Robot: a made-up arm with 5 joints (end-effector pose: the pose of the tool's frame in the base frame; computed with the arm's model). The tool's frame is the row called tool. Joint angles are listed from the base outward.
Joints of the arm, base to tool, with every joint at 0 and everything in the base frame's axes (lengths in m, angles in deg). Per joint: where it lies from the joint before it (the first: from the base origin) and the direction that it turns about. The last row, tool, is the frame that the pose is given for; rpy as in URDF.
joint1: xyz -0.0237 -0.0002 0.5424 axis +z
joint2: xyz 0.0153 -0.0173 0.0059 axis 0 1 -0.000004
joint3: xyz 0.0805 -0.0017 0.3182 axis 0 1 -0.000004
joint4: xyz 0.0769 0.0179 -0.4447 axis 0 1 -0.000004
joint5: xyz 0.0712 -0.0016 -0.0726 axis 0 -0.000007 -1
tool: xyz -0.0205 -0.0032 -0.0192 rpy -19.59 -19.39 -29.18
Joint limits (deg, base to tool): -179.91..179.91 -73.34..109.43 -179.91..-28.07 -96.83..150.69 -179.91..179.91
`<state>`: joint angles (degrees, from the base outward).
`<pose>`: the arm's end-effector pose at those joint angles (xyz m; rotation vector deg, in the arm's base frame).
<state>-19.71 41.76 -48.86 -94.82 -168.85</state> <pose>0.4358 -0.1686 0.4092 -114.03 -48.93 101.59</pose>
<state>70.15 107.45 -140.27 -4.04 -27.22</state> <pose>0.2277 0.6522 0.0033 17.99 -57.54 52.29</pose>
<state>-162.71 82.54 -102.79 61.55 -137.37</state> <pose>-0.5752 -0.1570 -0.0081 4.54 -37.32 -64.43</pose>
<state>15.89 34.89 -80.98 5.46 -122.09</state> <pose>0.7134 0.1905 0.4958 -23.47 -68.57 100.40</pose>
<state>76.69 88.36 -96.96 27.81 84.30</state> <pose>0.0769 0.5004 -0.0597 -44.29 -14.65 -36.43</pose>
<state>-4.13 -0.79 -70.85 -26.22 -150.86</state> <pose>0.5902 -0.0544 0.9029 -98.25 -81.64 95.62</pose>
